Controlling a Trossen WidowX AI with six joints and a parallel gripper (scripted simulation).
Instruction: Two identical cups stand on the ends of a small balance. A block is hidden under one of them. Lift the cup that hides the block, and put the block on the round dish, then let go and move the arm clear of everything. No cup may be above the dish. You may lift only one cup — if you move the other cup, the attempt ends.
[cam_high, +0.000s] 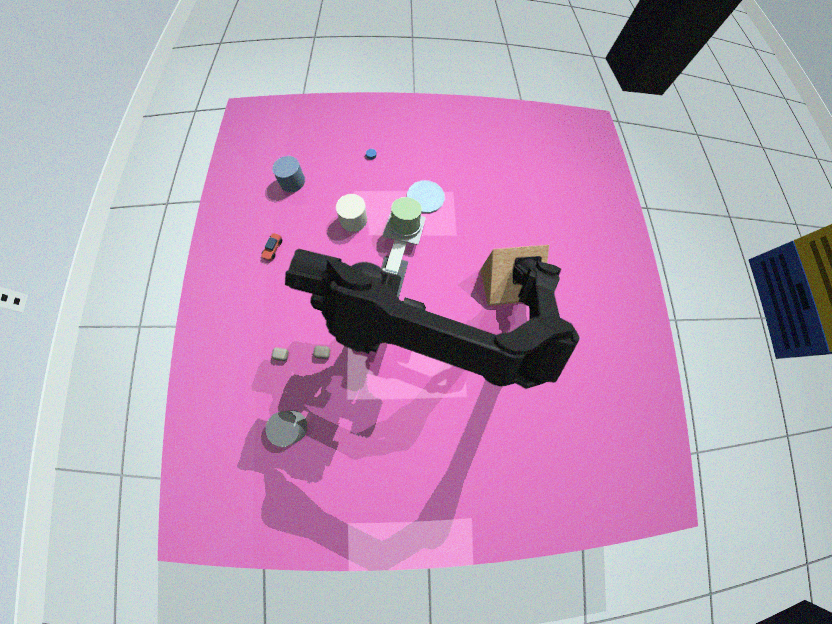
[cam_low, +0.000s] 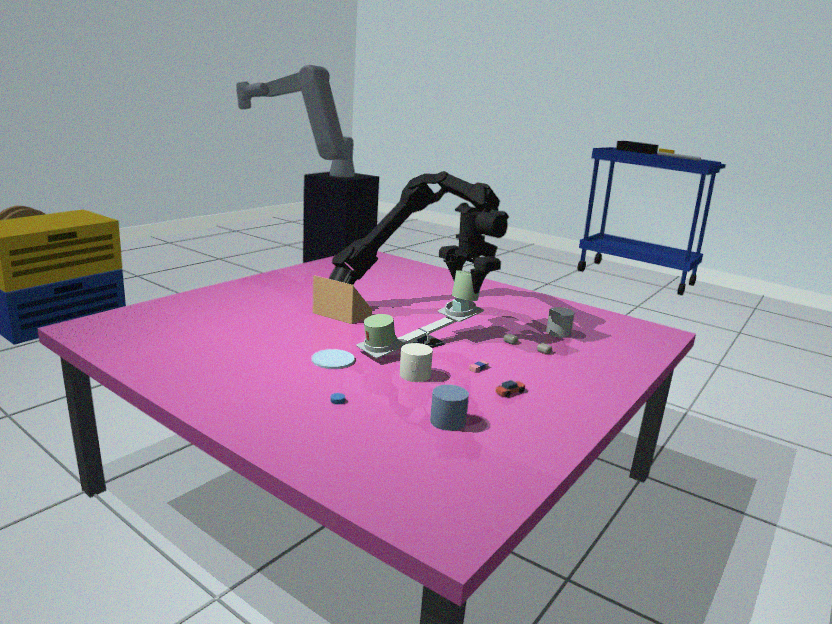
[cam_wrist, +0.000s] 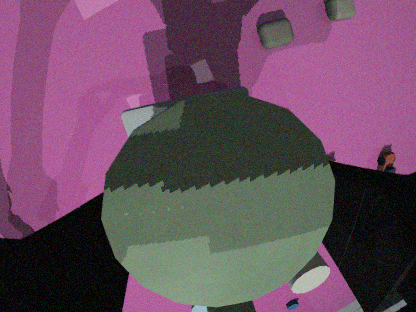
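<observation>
Now: the pale teal block 1 cm behind my gripper tip, 1 cm to the right of it and 4 cm below it. From my gripper tip the other things lie so: pink-blue piece: 13 cm ahead, 17 cm to the right, 12 cm below; then balance: 5 cm behind, 13 cm to the right, 9 cm below; then grey cylinder: 19 cm ahead, 21 cm to the left, 9 cm below.
</observation>
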